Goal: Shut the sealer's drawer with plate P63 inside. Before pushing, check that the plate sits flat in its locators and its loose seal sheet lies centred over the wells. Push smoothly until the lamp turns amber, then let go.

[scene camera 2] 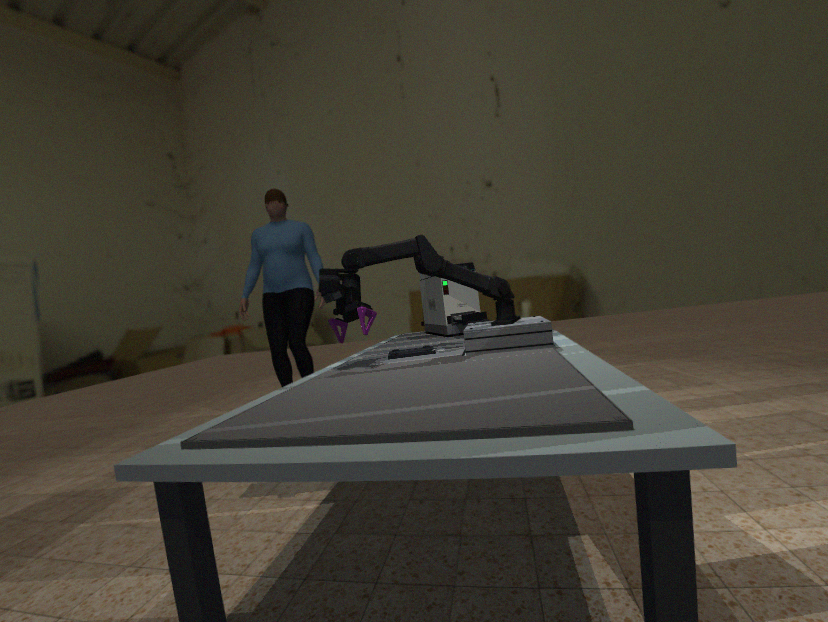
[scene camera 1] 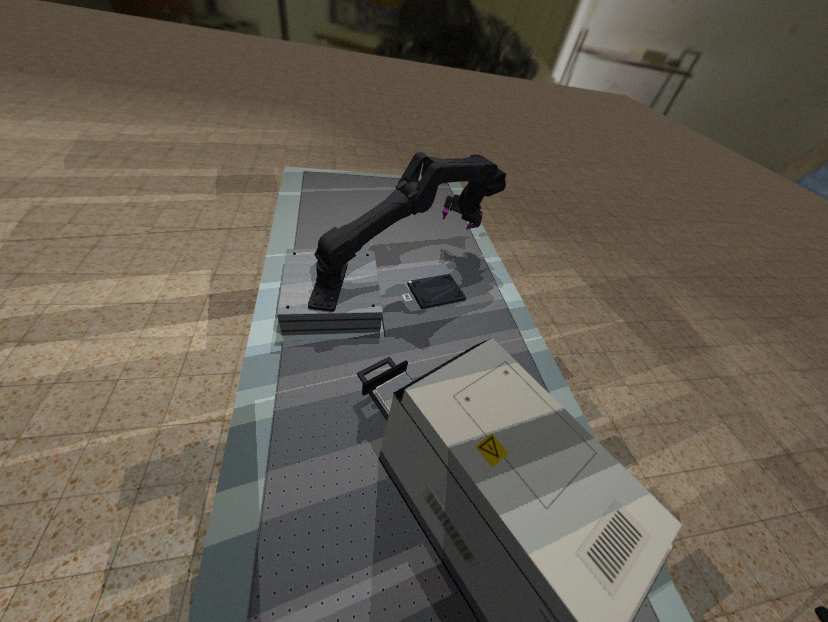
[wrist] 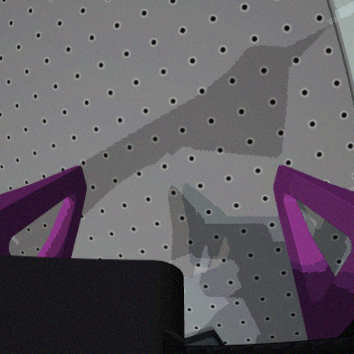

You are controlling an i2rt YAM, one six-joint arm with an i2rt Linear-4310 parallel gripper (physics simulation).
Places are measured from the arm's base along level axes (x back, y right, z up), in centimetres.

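Pixels of known places: gripper, fingertip midpoint: (scene camera 2: 353,339) (scene camera 1: 455,223) (wrist: 179,175); arm's base at its link origin: (scene camera 2: 506,321) (scene camera 1: 329,284).
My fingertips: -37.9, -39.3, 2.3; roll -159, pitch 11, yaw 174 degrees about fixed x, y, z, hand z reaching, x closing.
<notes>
For each thing: its middle in the pictures, then the offset to it from my fingertips, as dx, dy, dz. "spot": a spot on its surface instead.
- white sealer at the middle of its body: (scene camera 1: 489,487) (scene camera 2: 448,300) +0.4, +90.7, +6.9
- lamp at the middle of its body: (scene camera 2: 445,283) +5.9, +72.3, +15.2
- flat black pad at a spot on its surface: (scene camera 1: 436,290) spot: +5.5, +28.6, -8.6
- small label at a spot on its surface: (scene camera 1: 406,296) spot: +15.1, +32.2, -9.7
The white sealer (scene camera 1: 542,428) (scene camera 2: 434,304) stands on the bench. Its drawer (scene camera 1: 391,391) sticks partly out at the front, with a black handle (scene camera 1: 376,373). A pale surface shows in the drawer, but the plate's label, its seating in the locators and the seal sheet cannot be made out. The lamp (scene camera 2: 444,283) on the sealer's front is green. My gripper (scene camera 1: 457,221) (scene camera 2: 353,337) (wrist: 179,175) is open and empty, with purple fingers wide apart. It points down over the perforated mat, beyond the black pad and well away from the drawer. Neither sealer nor drawer shows in the wrist view.
A flat black pad (scene camera 1: 436,290) (scene camera 2: 411,352) with a small label (scene camera 1: 406,296) lies between the arm's base block (scene camera 1: 329,321) (scene camera 2: 508,336) and the bench's far long edge. A person (scene camera 2: 281,257) stands beyond the bench in scene camera 2.
</notes>
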